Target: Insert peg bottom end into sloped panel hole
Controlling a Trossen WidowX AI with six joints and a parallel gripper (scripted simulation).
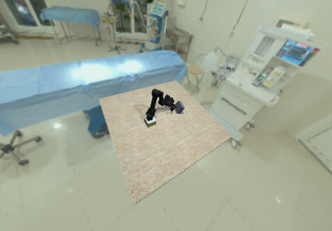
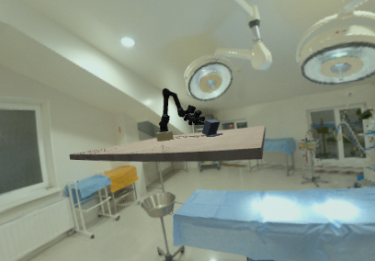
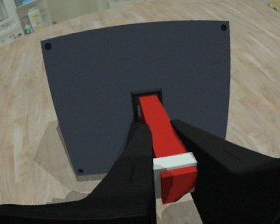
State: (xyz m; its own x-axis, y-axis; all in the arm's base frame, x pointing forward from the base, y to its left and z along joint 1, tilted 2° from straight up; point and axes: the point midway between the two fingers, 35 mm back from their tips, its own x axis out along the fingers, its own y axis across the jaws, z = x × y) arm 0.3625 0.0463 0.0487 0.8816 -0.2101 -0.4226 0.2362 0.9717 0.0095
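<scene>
Right now my gripper tip is 6 cm short of the dark sloped panel, 1 cm to the left of it and 3 cm above it. From my gripper tip the other things lie so: red square peg 1 cm behind, 1 cm above.
</scene>
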